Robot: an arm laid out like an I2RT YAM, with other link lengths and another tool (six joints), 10 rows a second.
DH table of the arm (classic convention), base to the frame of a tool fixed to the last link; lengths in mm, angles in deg. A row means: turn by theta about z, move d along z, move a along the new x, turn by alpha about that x. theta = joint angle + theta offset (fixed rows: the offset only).
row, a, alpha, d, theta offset
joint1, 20.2, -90, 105.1, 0
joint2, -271.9, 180, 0, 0
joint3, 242.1, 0, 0, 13.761
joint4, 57.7, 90, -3, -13.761
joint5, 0, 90, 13.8, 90
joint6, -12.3, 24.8, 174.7, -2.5
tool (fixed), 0, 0, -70.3, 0
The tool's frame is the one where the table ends.
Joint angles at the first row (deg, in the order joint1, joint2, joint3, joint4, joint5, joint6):
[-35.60, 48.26, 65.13, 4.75, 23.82, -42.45]
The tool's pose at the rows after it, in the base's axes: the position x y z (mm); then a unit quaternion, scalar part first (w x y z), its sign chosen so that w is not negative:
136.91 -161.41 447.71 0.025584 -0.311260 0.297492 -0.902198
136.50 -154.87 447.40 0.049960 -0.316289 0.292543 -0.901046
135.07 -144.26 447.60 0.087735 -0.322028 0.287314 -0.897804
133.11 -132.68 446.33 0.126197 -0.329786 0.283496 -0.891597
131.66 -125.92 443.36 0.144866 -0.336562 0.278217 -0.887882
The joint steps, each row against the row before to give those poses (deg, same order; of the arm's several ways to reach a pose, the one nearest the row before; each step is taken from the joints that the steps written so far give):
[0.01, -0.47, -0.18, -0.24, -0.62, 0.54]
[0.00, -1.17, 0.08, -1.84, -2.50, 1.61]
[0.00, -1.71, 0.48, -3.11, -3.65, 2.67]
[0.00, -1.81, 0.41, -3.34, -3.79, 2.60]
[0.03, -1.37, -0.56, -1.22, -2.20, 0.84]

